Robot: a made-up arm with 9 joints.
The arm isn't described. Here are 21 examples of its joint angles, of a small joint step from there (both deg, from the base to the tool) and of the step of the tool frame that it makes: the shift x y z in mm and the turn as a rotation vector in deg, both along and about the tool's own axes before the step.
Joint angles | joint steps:
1: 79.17 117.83 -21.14 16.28 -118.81 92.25 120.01 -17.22 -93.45 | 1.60 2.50 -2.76 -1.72 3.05 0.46 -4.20 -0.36 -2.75
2: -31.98 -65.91 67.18 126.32 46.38 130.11 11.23 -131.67 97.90 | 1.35 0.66 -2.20 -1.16 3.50 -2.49 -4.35 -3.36 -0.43
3: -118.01 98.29 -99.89 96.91 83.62 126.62 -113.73 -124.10 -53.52 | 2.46 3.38 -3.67 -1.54 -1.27 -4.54 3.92 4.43 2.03
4: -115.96 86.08 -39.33 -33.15 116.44 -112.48 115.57 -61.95 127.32 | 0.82 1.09 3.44 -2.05 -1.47 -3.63 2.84 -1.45 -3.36
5: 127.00 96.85 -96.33 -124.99 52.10 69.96 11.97 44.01 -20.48 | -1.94 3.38 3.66 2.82 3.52 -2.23 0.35 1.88 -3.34
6: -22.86 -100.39 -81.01 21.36 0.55 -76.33 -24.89 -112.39 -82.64 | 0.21 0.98 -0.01 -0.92 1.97 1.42 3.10 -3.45 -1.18
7: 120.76 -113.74 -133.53 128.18 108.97 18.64 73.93 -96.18 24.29 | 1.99 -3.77 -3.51 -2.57 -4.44 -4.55 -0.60 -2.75 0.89
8: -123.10 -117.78 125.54 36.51 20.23 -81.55 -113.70 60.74 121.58 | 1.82 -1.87 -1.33 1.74 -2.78 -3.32 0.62 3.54 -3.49
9: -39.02 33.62 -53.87 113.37 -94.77 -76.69 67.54 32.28 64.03 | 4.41 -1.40 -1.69 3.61 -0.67 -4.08 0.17 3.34 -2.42
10: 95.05 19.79 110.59 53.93 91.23 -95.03 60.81 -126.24 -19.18 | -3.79 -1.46 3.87 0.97 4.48 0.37 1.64 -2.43 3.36
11: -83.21 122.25 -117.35 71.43 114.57 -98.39 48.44 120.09 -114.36 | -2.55 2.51 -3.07 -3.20 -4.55 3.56 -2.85 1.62 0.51
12: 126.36 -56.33 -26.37 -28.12 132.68 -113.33 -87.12 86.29 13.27 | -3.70 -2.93 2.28 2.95 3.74 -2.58 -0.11 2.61 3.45
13: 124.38 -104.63 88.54 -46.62 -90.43 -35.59 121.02 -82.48 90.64 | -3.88 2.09 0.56 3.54 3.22 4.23 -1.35 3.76 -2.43
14: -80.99 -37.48 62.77 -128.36 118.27 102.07 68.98 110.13 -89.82 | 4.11 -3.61 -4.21 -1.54 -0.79 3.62 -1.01 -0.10 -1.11
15: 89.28 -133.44 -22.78 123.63 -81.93 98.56 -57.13 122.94 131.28 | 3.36 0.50 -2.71 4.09 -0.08 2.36 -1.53 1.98 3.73
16: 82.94 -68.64 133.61 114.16 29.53 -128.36 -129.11 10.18 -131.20 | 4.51 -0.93 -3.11 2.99 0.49 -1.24 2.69 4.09 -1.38
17: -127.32 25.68 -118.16 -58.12 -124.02 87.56 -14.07 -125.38 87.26 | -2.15 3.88 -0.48 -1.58 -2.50 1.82 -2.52 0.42 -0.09
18: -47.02 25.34 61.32 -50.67 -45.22 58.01 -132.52 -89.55 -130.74 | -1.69 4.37 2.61 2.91 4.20 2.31 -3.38 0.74 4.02
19: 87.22 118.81 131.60 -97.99 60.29 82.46 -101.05 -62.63 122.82 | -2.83 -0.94 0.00 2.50 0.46 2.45 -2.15 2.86 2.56
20: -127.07 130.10 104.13 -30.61 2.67 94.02 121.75 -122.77 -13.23 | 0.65 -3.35 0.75 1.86 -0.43 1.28 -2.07 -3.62 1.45
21: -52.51 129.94 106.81 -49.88 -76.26 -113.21 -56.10 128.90 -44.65 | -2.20 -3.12 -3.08 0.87 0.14 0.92 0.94 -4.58 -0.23
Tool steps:
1: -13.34 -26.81 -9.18 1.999 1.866 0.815
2: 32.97 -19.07 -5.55 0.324 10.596 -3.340
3: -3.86 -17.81 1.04 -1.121 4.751 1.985
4: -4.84 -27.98 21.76 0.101 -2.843 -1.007
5: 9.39 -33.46 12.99 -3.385 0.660 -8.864
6: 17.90 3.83 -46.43 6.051 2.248 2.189
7: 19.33 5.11 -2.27 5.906 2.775 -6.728
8: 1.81 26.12 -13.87 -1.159 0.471 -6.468
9: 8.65 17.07 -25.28 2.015 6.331 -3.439
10: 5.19 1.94 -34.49 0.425 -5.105 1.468
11: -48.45 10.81 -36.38 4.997 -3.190 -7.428
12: 16.90 -1.30 -43.54 -2.315 -7.939 7.939
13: 1.00 47.54 47.11 -2.262 -2.710 1.994
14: 26.17 -115.09 -28.61 10.911 0.769 5.705
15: 28.12 13.19 -26.01 1.832 -0.350 3.792
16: -27.93 13.29 18.71 2.401 -6.290 1.881
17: -28.87 3.11 11.25 -1.612 -4.980 -6.504
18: 9.80 -63.58 31.54 6.352 -3.891 -2.747
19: -3.25 5.24 -10.17 2.949 -2.760 1.307
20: 2.60 3.65 38.85 1.232 -8.830 -0.114
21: 7.51 24.24 24.15 -0.973 -4.228 1.995
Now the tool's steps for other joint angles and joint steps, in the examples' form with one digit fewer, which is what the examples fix.
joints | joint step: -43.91 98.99 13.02 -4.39 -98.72 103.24 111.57 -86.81 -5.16 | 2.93 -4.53 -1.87 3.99 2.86 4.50 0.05 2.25 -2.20
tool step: -12.3 -47.5 73.5 0.31 -6.27 -8.60
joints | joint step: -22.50 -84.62 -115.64 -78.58 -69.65 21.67 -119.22 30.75 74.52 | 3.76 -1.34 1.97 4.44 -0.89 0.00 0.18 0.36 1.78
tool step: -0.5 21.2 -39.1 -0.57 -2.36 0.57
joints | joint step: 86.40 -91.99 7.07 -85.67 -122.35 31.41 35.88 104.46 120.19 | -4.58 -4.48 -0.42 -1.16 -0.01 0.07 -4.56 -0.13 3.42
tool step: 21.3 29.5 14.2 1.28 1.06 13.17
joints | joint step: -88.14 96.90 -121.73 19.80 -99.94 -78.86 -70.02 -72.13 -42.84 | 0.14 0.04 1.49 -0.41 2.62 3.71 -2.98 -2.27 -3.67
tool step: -3.5 22.2 -12.7 2.25 2.74 -3.86
